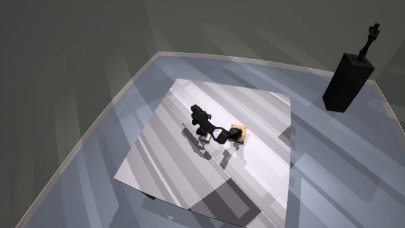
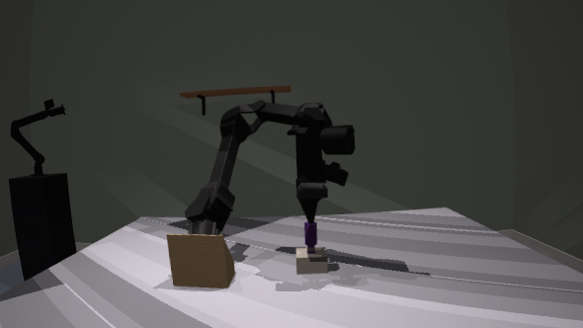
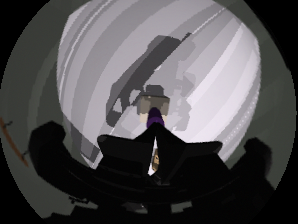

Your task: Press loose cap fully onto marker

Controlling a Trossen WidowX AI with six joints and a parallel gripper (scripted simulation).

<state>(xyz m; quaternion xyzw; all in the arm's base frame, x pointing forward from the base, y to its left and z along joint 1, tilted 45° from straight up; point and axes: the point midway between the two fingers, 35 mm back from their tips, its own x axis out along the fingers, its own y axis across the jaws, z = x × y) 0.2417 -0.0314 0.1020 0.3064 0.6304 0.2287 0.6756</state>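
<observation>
My gripper tip is 30 mm above the cap. From my gripper tip the other things lie so: marker (30 mm below); then holder block (90 mm below).
</observation>
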